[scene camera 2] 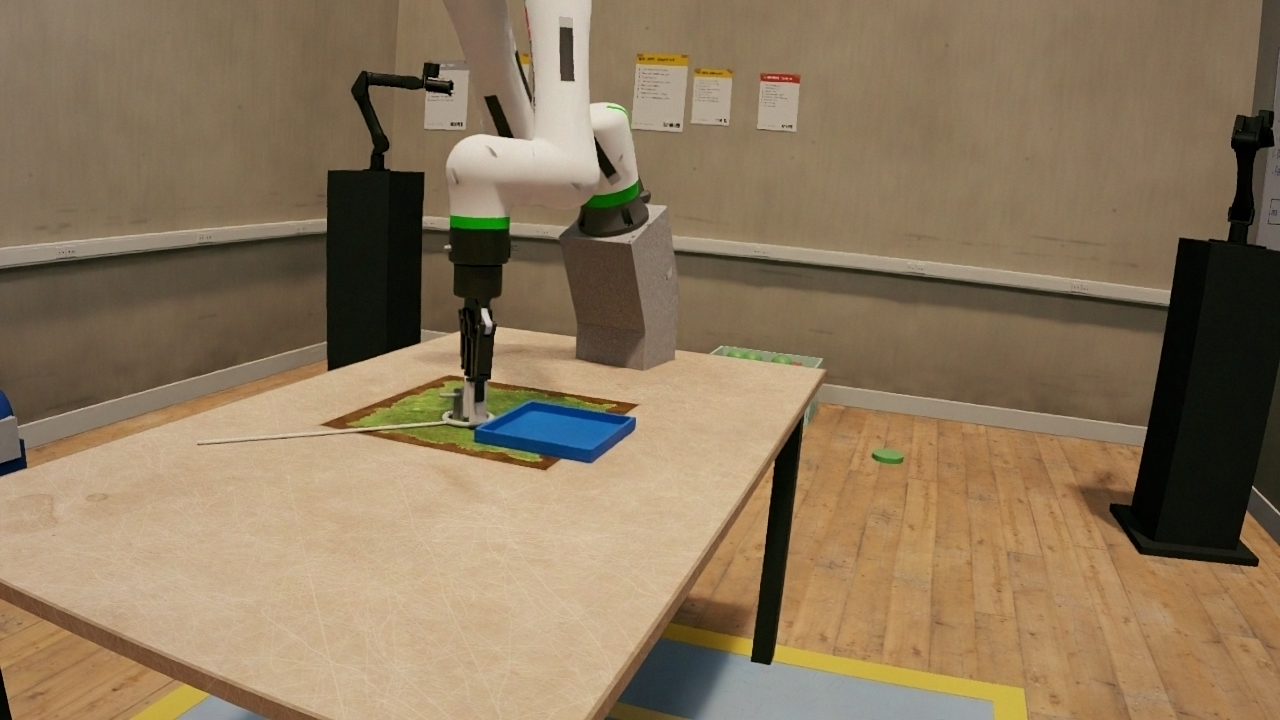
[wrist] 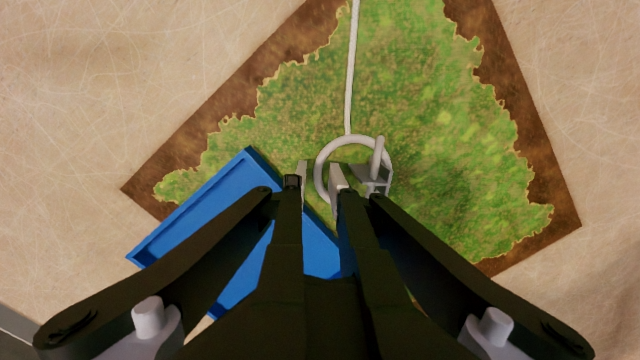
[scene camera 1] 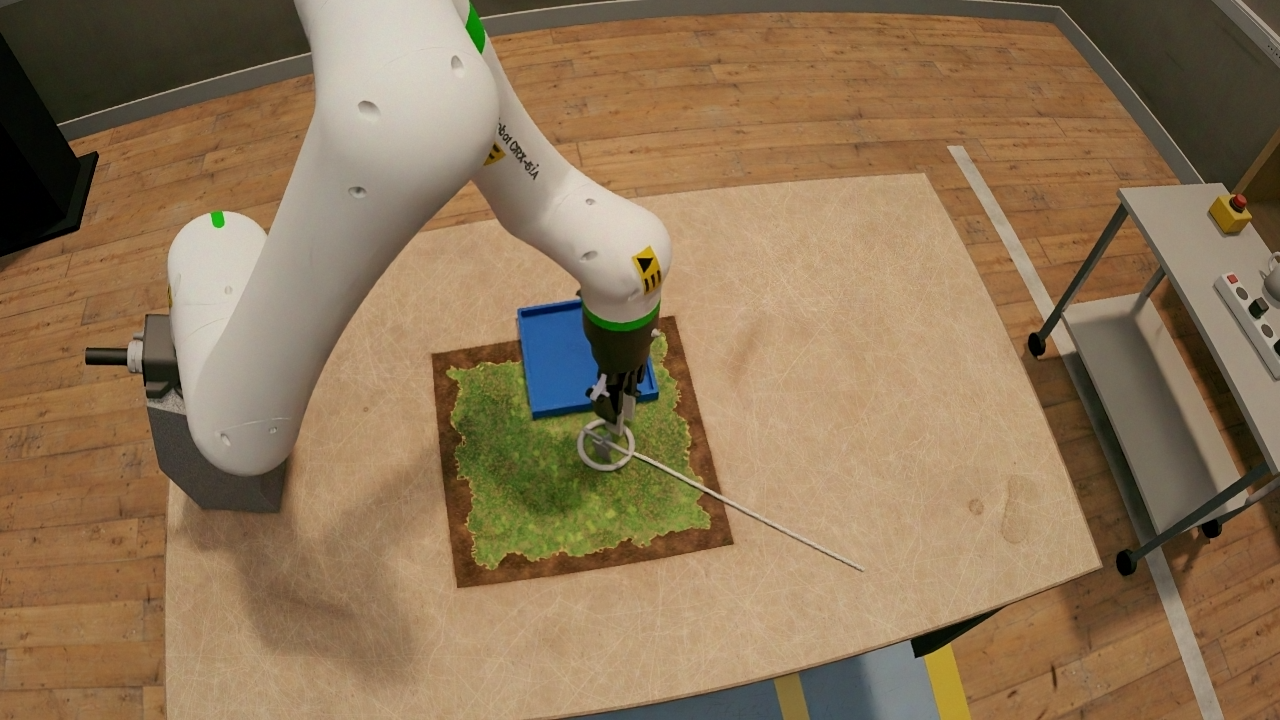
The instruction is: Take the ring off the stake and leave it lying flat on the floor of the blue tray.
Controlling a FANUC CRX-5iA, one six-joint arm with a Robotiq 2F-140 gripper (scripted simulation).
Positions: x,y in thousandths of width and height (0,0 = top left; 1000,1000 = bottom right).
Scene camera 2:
gripper: 371,581
blue tray: 455,605
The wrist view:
gripper: 496,485
blue tray: 387,474
white ring: 551,385
grey stake: 573,485
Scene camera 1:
gripper: 485,587
blue tray: 437,508
